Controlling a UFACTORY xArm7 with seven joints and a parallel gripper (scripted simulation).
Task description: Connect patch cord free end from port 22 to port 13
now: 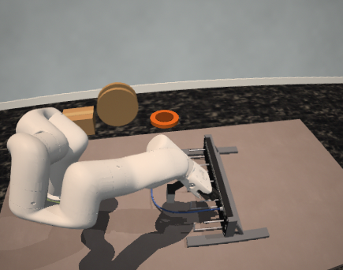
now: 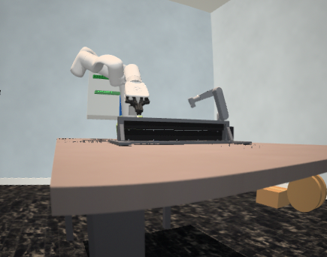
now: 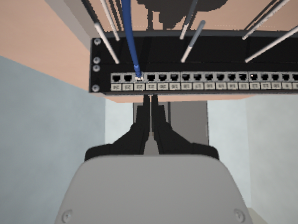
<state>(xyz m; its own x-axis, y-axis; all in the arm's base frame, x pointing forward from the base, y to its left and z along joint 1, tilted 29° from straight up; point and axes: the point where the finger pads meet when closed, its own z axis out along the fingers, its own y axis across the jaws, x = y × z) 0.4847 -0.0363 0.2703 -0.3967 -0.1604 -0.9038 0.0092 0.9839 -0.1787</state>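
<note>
Right now the cord plug is 370 mm to the left of my hand, 200 mm behind it and 130 mm below it.
</note>
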